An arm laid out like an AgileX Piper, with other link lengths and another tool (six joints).
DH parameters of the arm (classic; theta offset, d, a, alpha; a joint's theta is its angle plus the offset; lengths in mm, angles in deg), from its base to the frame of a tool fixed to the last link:
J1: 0 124.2 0 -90
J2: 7.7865 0 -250.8 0
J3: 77.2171 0 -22.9 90
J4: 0 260.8 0 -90
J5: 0 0 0 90
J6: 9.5 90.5 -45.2 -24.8
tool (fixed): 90 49.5 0 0
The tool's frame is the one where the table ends.
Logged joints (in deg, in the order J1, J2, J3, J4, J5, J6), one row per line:
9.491, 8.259, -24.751, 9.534, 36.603, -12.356
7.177, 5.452, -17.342, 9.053, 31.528, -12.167
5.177, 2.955, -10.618, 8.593, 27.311, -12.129
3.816, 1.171, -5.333, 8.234, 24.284, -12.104
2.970, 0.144, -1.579, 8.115, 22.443, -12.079
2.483, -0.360, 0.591, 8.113, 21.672, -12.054
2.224, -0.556, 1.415, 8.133, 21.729, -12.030
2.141, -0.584, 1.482, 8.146, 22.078, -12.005
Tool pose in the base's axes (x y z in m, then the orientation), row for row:
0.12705, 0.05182, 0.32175, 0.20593, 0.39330, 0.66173, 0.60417
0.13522, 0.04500, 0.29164, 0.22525, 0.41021, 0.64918, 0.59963
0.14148, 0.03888, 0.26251, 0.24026, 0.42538, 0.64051, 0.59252
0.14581, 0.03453, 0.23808, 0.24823, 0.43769, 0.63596, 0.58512
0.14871, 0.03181, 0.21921, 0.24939, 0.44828, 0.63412, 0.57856
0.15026, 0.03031, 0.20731, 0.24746, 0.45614, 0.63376, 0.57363
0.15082, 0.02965, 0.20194, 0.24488, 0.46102, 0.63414, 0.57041
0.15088, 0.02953, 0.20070, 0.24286, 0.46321, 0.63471, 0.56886
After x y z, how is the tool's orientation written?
As a quaternion, w x y z.
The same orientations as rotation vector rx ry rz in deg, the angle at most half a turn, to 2 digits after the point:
62.79, 105.65, 96.46
64.82, 102.59, 94.76
66.69, 100.42, 92.90
68.34, 99.30, 91.36
69.95, 98.95, 90.28
71.25, 99.00, 89.60
72.11, 99.19, 89.22
72.53, 99.38, 89.07

